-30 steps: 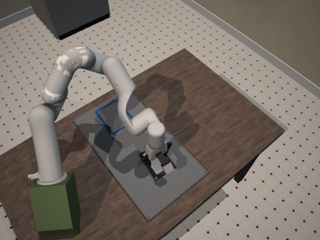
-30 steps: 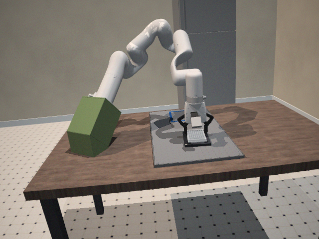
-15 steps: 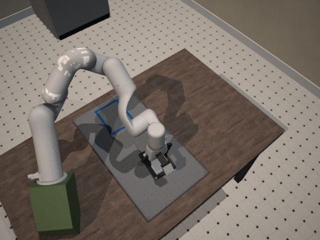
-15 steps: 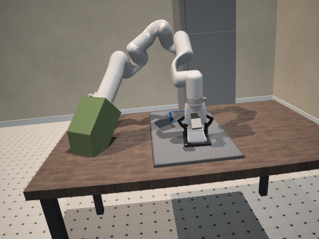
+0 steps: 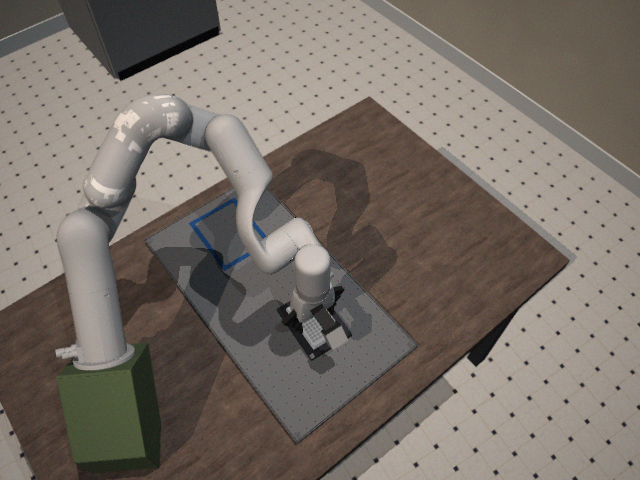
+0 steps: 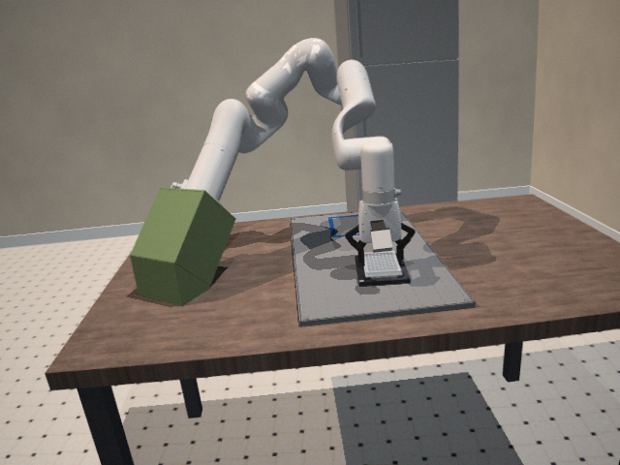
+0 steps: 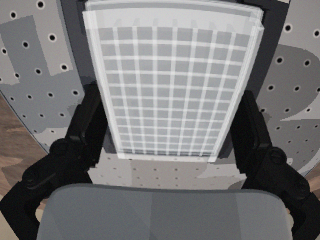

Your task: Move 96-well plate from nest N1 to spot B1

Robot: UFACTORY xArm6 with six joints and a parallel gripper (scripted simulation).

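Now: hand 10 mm above the 96-well plate. Round my hand: plate nest N1 (20 mm below).
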